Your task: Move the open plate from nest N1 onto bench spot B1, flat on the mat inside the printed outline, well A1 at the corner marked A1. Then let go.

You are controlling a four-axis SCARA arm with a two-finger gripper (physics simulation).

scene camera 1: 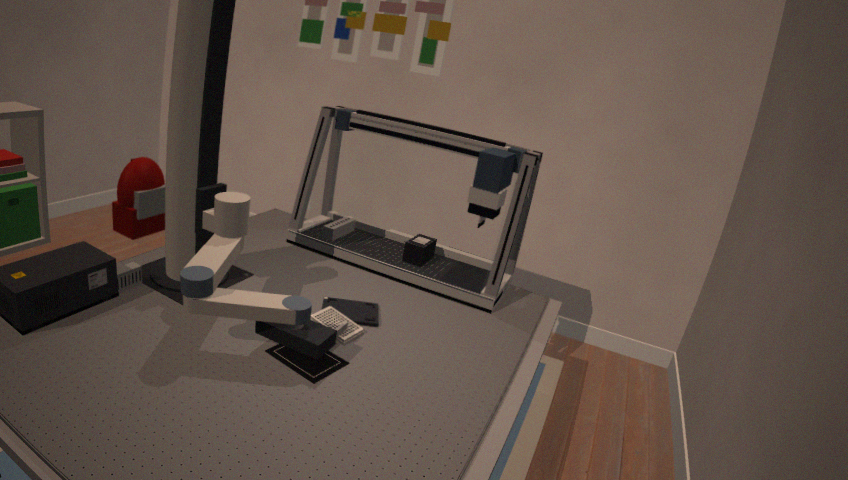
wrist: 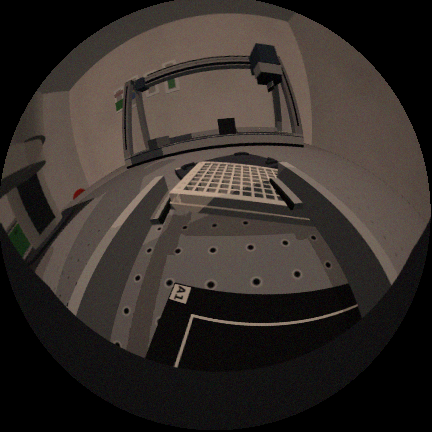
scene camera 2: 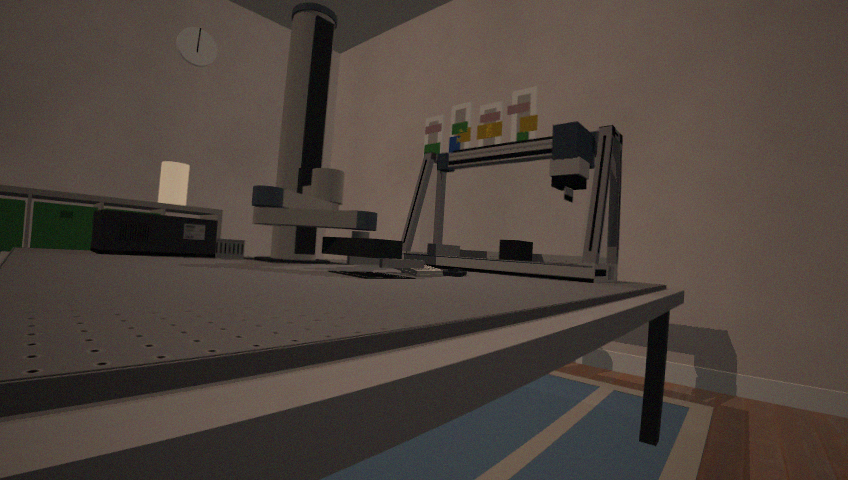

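Where they show: gripper, fingertip midpoint: [scene camera 1: 327, 317] [wrist: 221, 176] [scene camera 2: 406, 262]; arm's base, origin of the base link: [wrist: 50, 236].
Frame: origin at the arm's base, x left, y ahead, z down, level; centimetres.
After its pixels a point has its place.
Note:
The open plate [scene camera 1: 351, 330] @(z -3.0, x 4.8, y 57.0 cm) [scene camera 2: 423, 270] @(z -2.7, x 1.8, y 58.0 cm) [wrist: 227, 182] @(z -3.6, x 4.2, y 50.2 cm) is white with a grid of wells. In the wrist view it lies askew between the finger pads, with its lower rim reaching past the right pad. The gripper [wrist: 223, 200] @(z -4.2, x 4.3, y 49.7 cm) is closed in against both sides of the plate. Dark nest N1 [scene camera 1: 364, 313] @(z -2.5, x 16.2, y 54.8 cm) [scene camera 2: 455, 273] @(z -2.1, x 13.0, y 59.4 cm) [wrist: 240, 159] @(z -2.5, x 17.0, y 53.1 cm) shows behind the plate, which lies at its near side. The black mat of bench spot B1 [scene camera 1: 314, 374] @(z -1.5, x -16.3, y 59.4 cm) [wrist: 225, 350], with its printed outline, lies partly under the gripper body. Its A1 mark [wrist: 180, 293] @(z -1.5, x -4.5, y 47.2 cm) shows in the wrist view. How the plate's underside rests is hidden.
A gantry frame [scene camera 1: 389, 278] @(z -1.5, x 44.9, y 48.7 cm) [scene camera 2: 517, 267] @(z -4.0, x 45.0, y 60.5 cm) [wrist: 215, 149] stands behind the nest, with a black block [scene camera 1: 419, 249] @(z -12.2, x 51.5, y 55.0 cm) [scene camera 2: 515, 249] @(z -10.0, x 51.5, y 55.9 cm) [wrist: 226, 126] @(z -9.4, x 51.5, y 53.0 cm) on its deck. The arm's column [scene camera 1: 181, 142] @(z -43.8, x -6.9, y 2.9 cm) [scene camera 2: 288, 118] @(z -48.5, x -7.2, y 2.2 cm) stands at the left. A black box [scene camera 1: 59, 285] @(z -10.8, x -43.1, y -3.5 cm) [scene camera 2: 154, 231] @(z -8.1, x -42.2, y -3.5 cm) sits farther left.

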